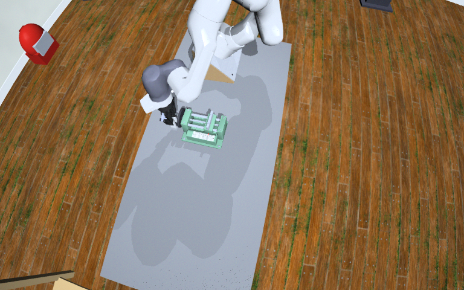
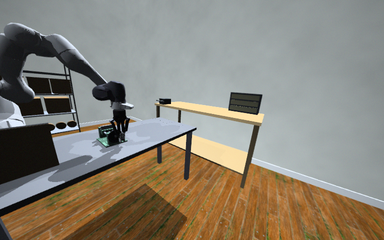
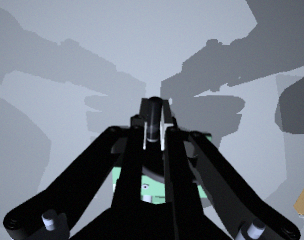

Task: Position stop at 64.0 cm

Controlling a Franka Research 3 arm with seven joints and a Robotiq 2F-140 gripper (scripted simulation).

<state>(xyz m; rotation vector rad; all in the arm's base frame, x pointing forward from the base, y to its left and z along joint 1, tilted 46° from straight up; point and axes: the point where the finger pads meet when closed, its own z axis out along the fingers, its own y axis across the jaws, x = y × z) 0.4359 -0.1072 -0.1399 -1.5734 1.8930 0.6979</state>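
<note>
Right now the dark handwheel is 2 cm to the left of my hand and 1 cm below it. From my hand the other things lie so: stop carriage 18 cm to the left, 2 cm above, 1 cm ahead.
</note>
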